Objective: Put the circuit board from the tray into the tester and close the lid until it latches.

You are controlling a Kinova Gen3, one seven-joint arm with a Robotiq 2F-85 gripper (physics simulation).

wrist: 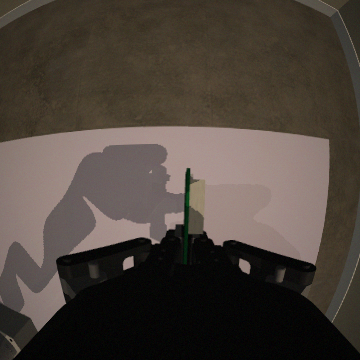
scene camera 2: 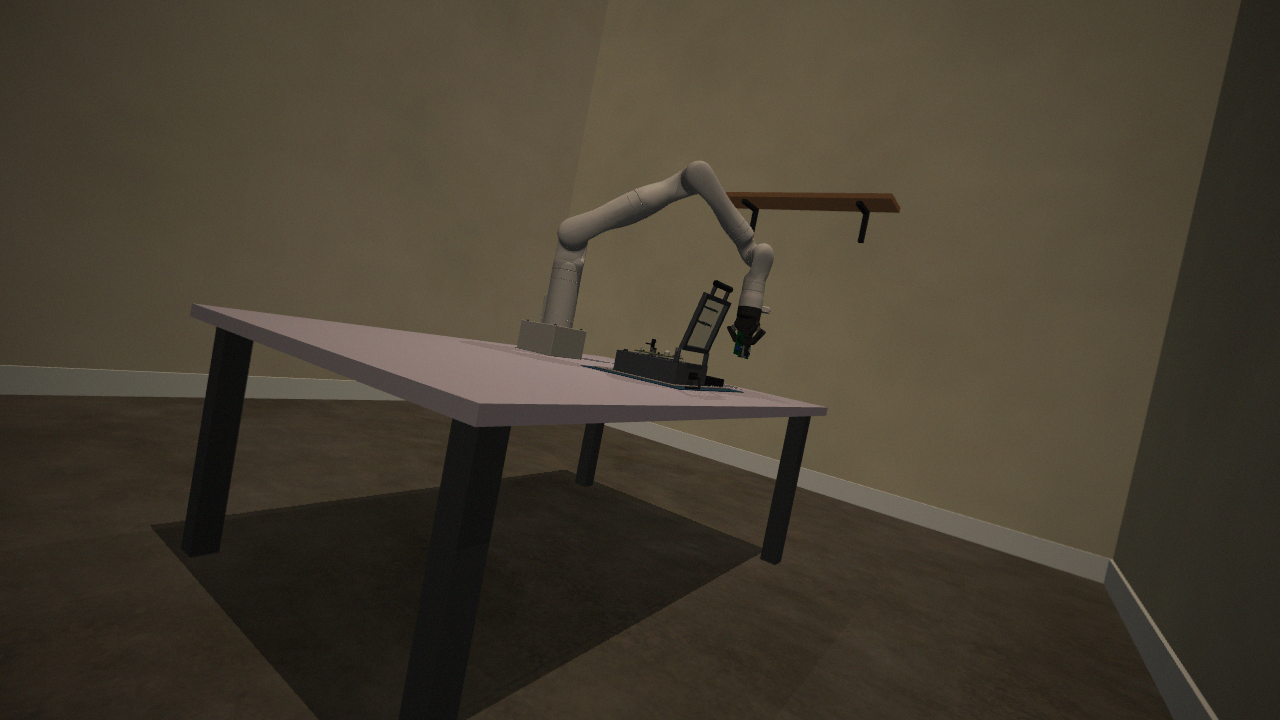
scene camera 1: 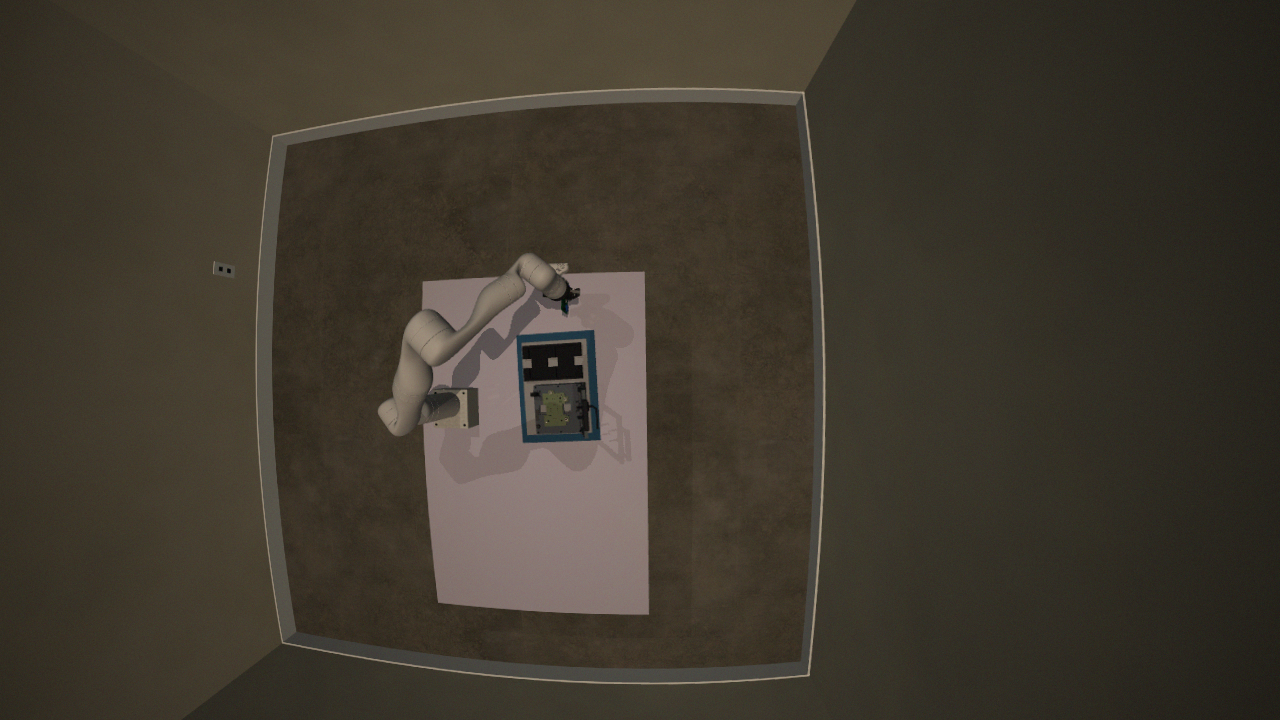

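Pixels of known places: gripper, fingertip midpoint: (scene camera 2: 741,357) (scene camera 1: 568,298); arm's base at its link origin: (wrist: 3,340) (scene camera 2: 557,326) (scene camera 1: 449,404).
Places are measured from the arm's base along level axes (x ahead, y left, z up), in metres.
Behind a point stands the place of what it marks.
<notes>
My gripper (scene camera 1: 566,296) {x 0.492, y 0.324, z 0.013 m} (scene camera 2: 744,336) {x 0.492, y 0.324, z 0.013 m} (wrist: 185,234) {x 0.492, y 0.324, z 0.013 m} is shut on the circuit board (scene camera 1: 564,308) {x 0.488, y 0.281, z 0.073 m} (scene camera 2: 742,349) (wrist: 187,210) {x 0.493, y 0.364, z 0.083 m}. The green board stands on edge between the fingertips, with a pale block on one side. It hangs above the table, beyond the tray's far side from the tester. The black tray (scene camera 1: 567,369) {x 0.445, y 0.081, z -0.071 m} shows no board in scene camera 1; scene camera 2 does not show it clearly. The grey tester (scene camera 1: 542,426) {x 0.339, y -0.114, z -0.028 m} (scene camera 2: 644,364) {x 0.404, y -0.145, z -0.051 m} has a yellow-green bed with no green board visible on it. Its lid (scene camera 2: 695,348) {x 0.501, y -0.072, z 0.013 m} stands open, tilted steeply upward.
A blue-bordered mat (scene camera 1: 554,334) {x 0.406, y 0.216, z -0.087 m} lies under the tray and tester on the pale pink table (scene camera 1: 537,537) {x 0.237, y -0.560, z -0.089 m} (scene camera 2: 358,358) {x 0.358, y -0.889, z -0.089 m} (wrist: 290,165) {x 0.669, y 0.370, z -0.089 m}. The arm's base block (scene camera 1: 470,408) {x 0.072, y -0.023, z -0.023 m} (scene camera 2: 551,338) {x 0.059, y -0.093, z -0.038 m} stands at the table's edge. A brown shelf (scene camera 2: 819,201) is on the wall.
</notes>
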